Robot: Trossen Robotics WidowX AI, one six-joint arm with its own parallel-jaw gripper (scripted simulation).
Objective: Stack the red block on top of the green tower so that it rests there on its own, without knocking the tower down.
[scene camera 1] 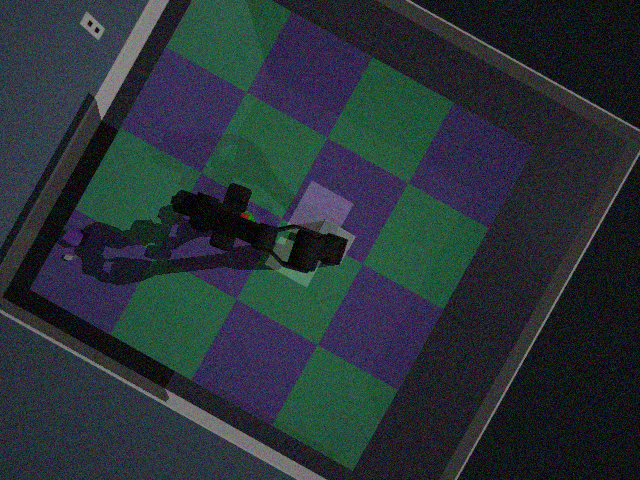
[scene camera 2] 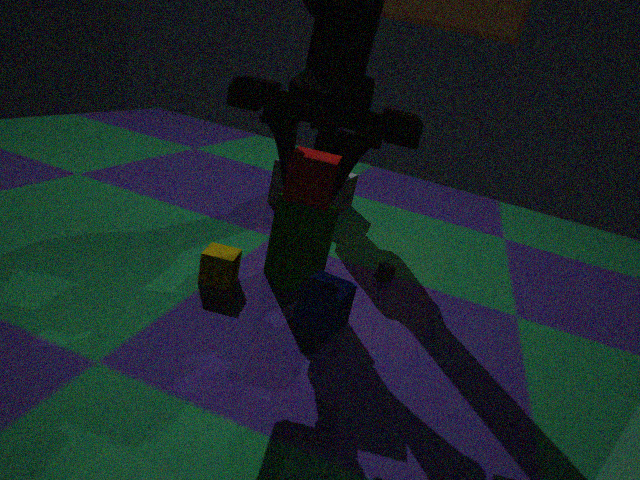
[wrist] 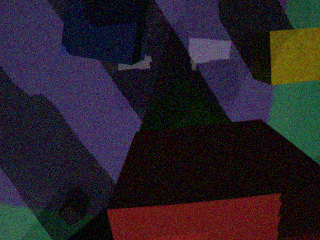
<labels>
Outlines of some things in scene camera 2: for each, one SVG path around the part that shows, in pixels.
My gripper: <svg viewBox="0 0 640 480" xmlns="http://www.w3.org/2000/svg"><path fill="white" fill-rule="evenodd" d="M313 29L305 70L289 81L289 92L281 90L280 82L250 75L237 76L229 86L227 105L252 112L257 112L263 108L263 113L259 116L261 122L269 125L274 135L278 149L283 187L289 156L295 150L299 122L304 121L317 124L321 128L330 130L340 128L342 123L356 126L355 130L357 131L351 137L334 183L331 200L334 200L354 166L369 148L380 149L383 138L387 143L418 149L424 125L417 114L385 107L383 114L370 111L374 95L375 78L366 77L365 73L372 42Z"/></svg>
A blue block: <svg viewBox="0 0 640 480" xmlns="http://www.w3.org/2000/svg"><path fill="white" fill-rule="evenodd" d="M318 270L299 285L292 323L332 340L348 322L357 284Z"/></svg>
</labels>
